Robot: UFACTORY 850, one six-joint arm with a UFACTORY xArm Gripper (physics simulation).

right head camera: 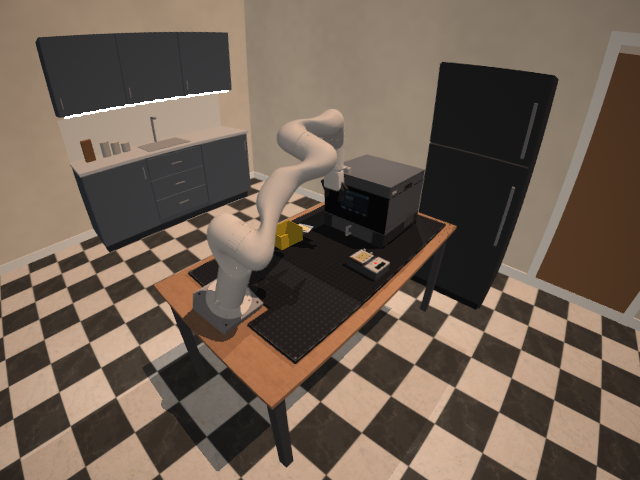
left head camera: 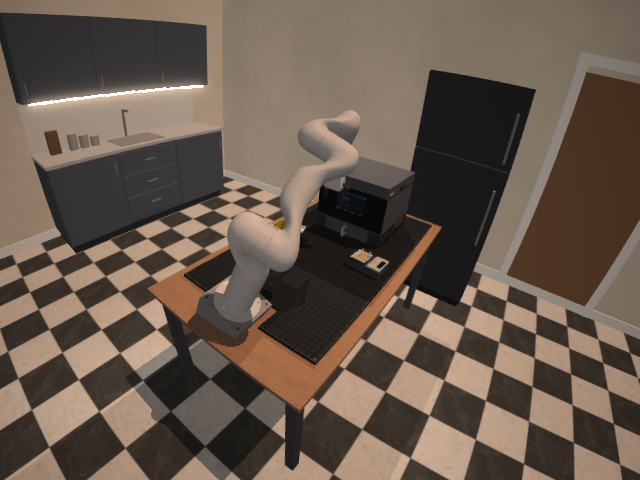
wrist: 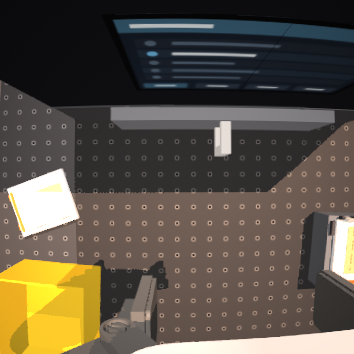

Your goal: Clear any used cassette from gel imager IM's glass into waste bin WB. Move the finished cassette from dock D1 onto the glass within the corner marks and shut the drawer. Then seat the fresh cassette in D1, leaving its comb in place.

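The gel imager (left head camera: 367, 178) (right head camera: 385, 173) stands at the back of the table. Its drawer is shut, with a pale handle (left head camera: 343, 230) (right head camera: 348, 229) (wrist: 225, 138) on the front; the glass is hidden inside. My gripper (right head camera: 336, 193) (wrist: 237, 300) is open and empty, raised in front of the imager. Dock D1 (left head camera: 362, 268) (wrist: 318, 250) holds a cassette (left head camera: 361, 256) (right head camera: 361, 255) (wrist: 345, 247), partly cut off in the wrist view. The other cassette (right head camera: 306, 227) (wrist: 44, 202) lies flat and slanted beside the yellow waste bin (right head camera: 292, 236) (wrist: 55, 310). Its comb cannot be made out.
The imager's dark screen housing (wrist: 60, 50) overhangs the drawer front at the top of the wrist view. The bin is at the lower left there and the dock at the right. A black fridge (left head camera: 465, 155) (right head camera: 483, 155) stands behind the table.
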